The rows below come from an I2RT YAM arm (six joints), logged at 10 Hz.
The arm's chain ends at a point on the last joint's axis. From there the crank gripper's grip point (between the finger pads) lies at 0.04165 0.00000 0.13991 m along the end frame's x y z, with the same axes.
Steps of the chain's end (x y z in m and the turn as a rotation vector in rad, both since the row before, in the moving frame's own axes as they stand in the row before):
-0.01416, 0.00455, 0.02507, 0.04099, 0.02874, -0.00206
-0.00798, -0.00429, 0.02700, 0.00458, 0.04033, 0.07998
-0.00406, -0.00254, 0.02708, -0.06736, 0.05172, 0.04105
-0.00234, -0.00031, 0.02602, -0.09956, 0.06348, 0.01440
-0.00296, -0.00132, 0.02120, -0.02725, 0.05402, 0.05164
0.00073, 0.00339, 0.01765, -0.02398, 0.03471, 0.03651
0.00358, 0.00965, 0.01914, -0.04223, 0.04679, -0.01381
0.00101, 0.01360, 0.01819, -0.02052, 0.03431, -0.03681
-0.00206, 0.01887, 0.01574, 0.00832, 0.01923, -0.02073
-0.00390, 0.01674, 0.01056, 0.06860, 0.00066, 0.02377
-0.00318, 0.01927, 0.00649, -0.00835, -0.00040, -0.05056
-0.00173, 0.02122, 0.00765, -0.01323, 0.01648, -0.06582
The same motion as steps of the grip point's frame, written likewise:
-0.01016, -0.00125, 0.02370, 0.04099, 0.02874, -0.00206
-0.00249, -0.00137, 0.02521, 0.00458, 0.04033, 0.07998
0.00288, 0.00865, 0.02437, -0.06736, 0.05172, 0.04105
0.00633, 0.01412, 0.02238, -0.09956, 0.06348, 0.01440
0.00438, 0.00480, 0.01867, -0.02725, 0.05402, 0.05164
0.00547, 0.00833, 0.01606, -0.02398, 0.03471, 0.03651
0.01011, 0.01489, 0.01693, -0.04223, 0.04679, -0.01381
0.00581, 0.01483, 0.01667, -0.02052, 0.03431, -0.03681
0.00060, 0.01682, 0.01490, 0.00832, 0.01923, -0.02073
-0.00371, 0.00814, 0.01024, 0.06860, 0.00066, 0.02377
-0.00326, 0.01833, 0.00651, -0.00835, -0.00040, -0.05056
0.00054, 0.02025, 0.00695, -0.01323, 0.01648, -0.06582

